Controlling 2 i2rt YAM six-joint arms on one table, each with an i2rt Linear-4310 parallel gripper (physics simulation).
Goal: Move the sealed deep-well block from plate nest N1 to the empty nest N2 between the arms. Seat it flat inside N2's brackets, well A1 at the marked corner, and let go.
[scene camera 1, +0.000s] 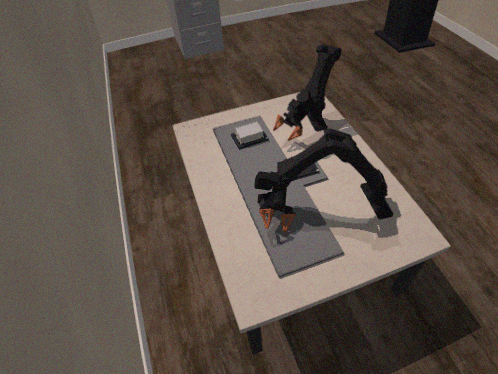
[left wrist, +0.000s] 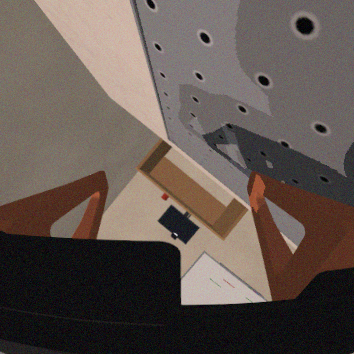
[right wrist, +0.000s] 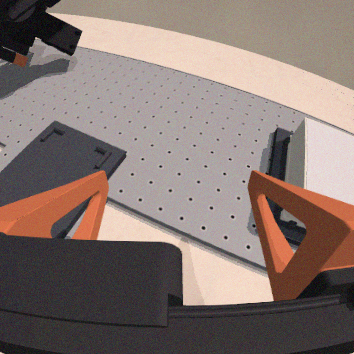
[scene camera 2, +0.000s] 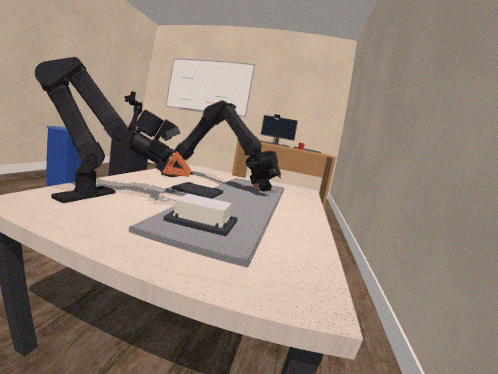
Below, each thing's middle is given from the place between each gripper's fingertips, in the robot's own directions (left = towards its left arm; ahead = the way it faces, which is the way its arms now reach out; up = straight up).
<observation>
Now: the white block [scene camera 2: 200,209] 9 cm behind my left hand, 61 cm to the right of it and 1 cm below it.
I see my right gripper 12 cm short of the white block, 14 cm to the left of it and 6 cm above it.
</observation>
